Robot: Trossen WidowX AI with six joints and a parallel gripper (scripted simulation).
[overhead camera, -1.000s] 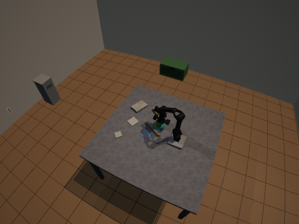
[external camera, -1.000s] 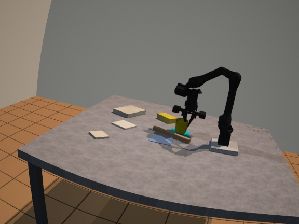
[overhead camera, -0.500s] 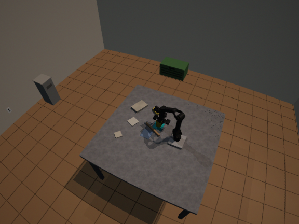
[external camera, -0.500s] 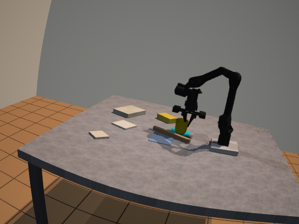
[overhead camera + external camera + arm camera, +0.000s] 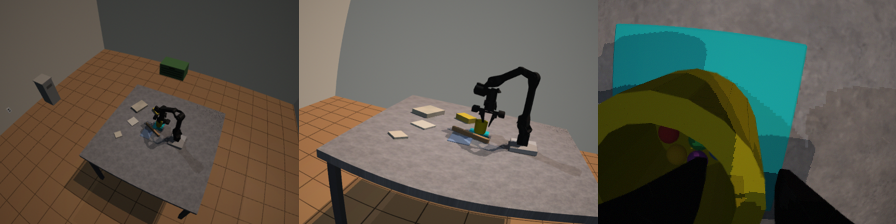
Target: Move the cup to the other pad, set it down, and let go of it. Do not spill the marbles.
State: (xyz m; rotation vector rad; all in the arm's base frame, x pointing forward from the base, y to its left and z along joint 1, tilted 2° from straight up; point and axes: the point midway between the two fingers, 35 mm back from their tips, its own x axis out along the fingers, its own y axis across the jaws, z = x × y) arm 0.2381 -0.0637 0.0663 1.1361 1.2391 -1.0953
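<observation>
Now: the cup 2 cm ahead of my gripper tip and 1 cm below it. Round my gripper tip: marble 3 cm below, 2 cm to the left, 2 cm ahead; then cyan pad 6 cm below, 3 cm ahead; then wooden bar 9 cm to the left, 6 cm ahead, 5 cm below.
</observation>
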